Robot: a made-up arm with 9 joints. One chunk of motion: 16 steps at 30 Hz.
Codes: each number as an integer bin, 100 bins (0 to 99) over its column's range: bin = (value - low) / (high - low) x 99, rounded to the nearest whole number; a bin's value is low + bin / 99 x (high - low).
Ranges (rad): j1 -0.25..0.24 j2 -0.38..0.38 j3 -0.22..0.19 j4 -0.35..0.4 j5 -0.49..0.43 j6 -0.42..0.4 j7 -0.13..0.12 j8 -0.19..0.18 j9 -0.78..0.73
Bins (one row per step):
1: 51 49 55 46 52 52 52 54 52
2: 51 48 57 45 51 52 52 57 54
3: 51 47 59 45 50 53 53 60 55
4: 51 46 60 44 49 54 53 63 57
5: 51 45 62 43 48 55 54 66 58
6: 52 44 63 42 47 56 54 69 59
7: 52 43 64 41 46 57 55 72 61
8: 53 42 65 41 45 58 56 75 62
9: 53 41 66 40 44 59 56 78 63
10: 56 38 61 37 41 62 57 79 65
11: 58 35 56 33 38 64 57 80 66
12: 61 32 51 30 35 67 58 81 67
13: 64 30 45 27 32 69 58 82 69
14: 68 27 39 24 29 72 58 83 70
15: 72 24 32 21 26 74 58 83 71
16: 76 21 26 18 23 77 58 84 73
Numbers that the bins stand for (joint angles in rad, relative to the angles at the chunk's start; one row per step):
1: 0.0024 -0.0038 0.0078 -0.0015 -0.0068 0.0107 0.0013 0.0118 0.0131
2: 0.0024 -0.0115 0.0161 -0.0091 -0.0161 0.0107 0.0013 0.0230 0.0436
3: 0.0024 -0.0192 0.0243 -0.0091 -0.0254 0.0190 0.0038 0.0342 0.0589
4: 0.0024 -0.0269 0.0285 -0.0167 -0.0346 0.0273 0.0038 0.0455 0.0894
5: 0.0024 -0.0345 0.0368 -0.0242 -0.0439 0.0356 0.0064 0.0567 0.1046
6: 0.0074 -0.0422 0.0409 -0.0318 -0.0532 0.0438 0.0064 0.0679 0.1199
7: 0.0074 -0.0499 0.0451 -0.0394 -0.0625 0.0521 0.0089 0.0791 0.1504
8: 0.0123 -0.0576 0.0492 -0.0394 -0.0718 0.0604 0.0114 0.0903 0.1657
9: 0.0123 -0.0653 0.0533 -0.0470 -0.0811 0.0687 0.0114 0.1015 0.1809
10: 0.0272 -0.0883 0.0326 -0.0697 -0.1090 0.0935 0.0139 0.1053 0.2114
11: 0.0371 -0.1113 0.0119 -0.1000 -0.1369 0.1101 0.0139 0.1090 0.2267
12: 0.0519 -0.1343 -0.0088 -0.1227 -0.1647 0.1349 0.0165 0.1127 0.2419
13: 0.0668 -0.1497 -0.0336 -0.1455 -0.1926 0.1515 0.0165 0.1165 0.2724
14: 0.0866 -0.1727 -0.0585 -0.1682 -0.2205 0.1764 0.0165 0.1202 0.2877
15: 0.1064 -0.1958 -0.0875 -0.1909 -0.2484 0.1929 0.0165 0.1202 0.3029
16: 0.1262 -0.2188 -0.1123 -0.2136 -0.2763 0.2178 0.0165 0.1239 0.3334

